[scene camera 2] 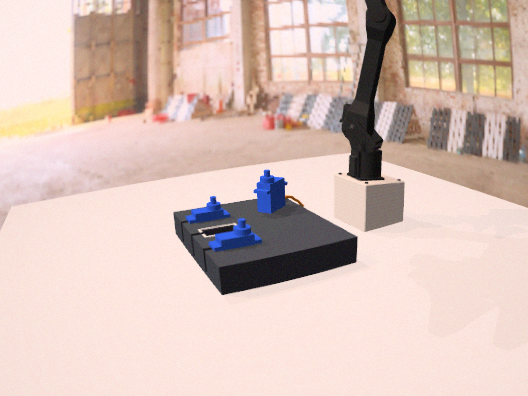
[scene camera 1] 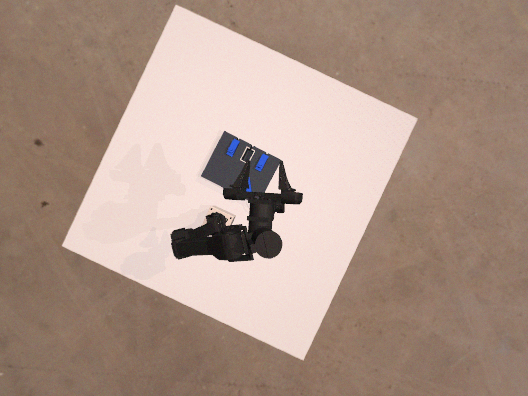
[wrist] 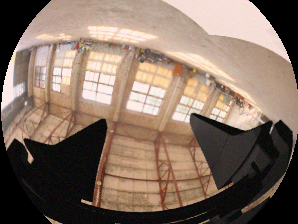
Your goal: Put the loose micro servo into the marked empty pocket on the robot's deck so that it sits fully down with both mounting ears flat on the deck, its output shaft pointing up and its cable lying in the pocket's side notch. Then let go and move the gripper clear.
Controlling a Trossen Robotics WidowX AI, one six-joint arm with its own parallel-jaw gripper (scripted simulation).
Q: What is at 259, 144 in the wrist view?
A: My gripper.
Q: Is my gripper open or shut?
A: Open.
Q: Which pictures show my gripper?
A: Scene camera 1 and the wrist view only.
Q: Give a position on a blue micro servo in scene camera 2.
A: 270, 191
